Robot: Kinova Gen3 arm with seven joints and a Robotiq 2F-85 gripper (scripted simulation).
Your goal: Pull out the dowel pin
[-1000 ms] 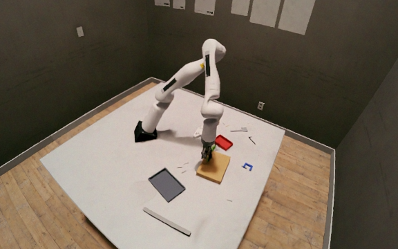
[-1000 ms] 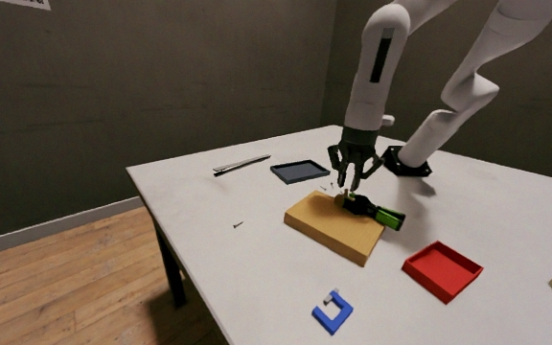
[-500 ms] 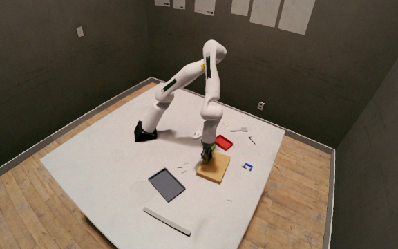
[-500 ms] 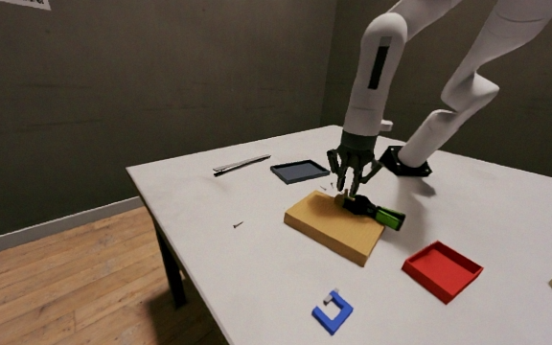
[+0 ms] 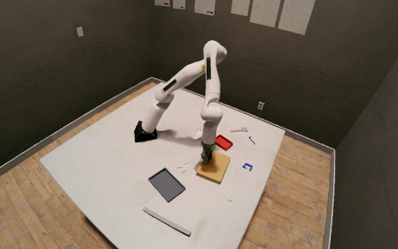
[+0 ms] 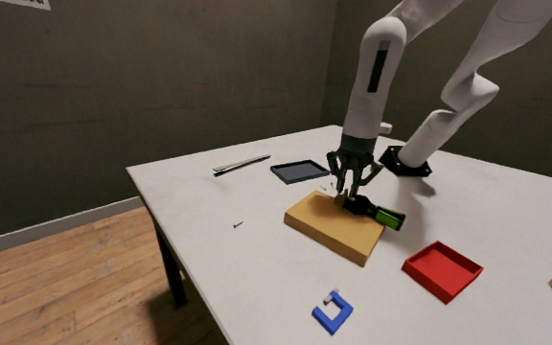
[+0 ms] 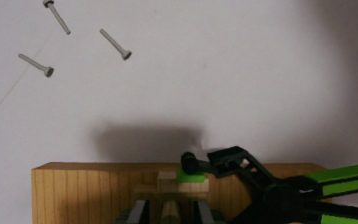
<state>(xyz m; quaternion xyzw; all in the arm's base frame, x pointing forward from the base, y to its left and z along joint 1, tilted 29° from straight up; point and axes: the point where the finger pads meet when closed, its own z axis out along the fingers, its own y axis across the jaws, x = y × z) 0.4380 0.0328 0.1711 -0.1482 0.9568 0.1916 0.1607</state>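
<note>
Right now my hand is 30 mm above the dowel pin. The rest, counted from my hand: grey tray 50 mm behind, 260 mm to the right, 80 mm below; red tray 40 mm behind, 220 mm to the left, 80 mm below; small wooden block 40 mm below.
</note>
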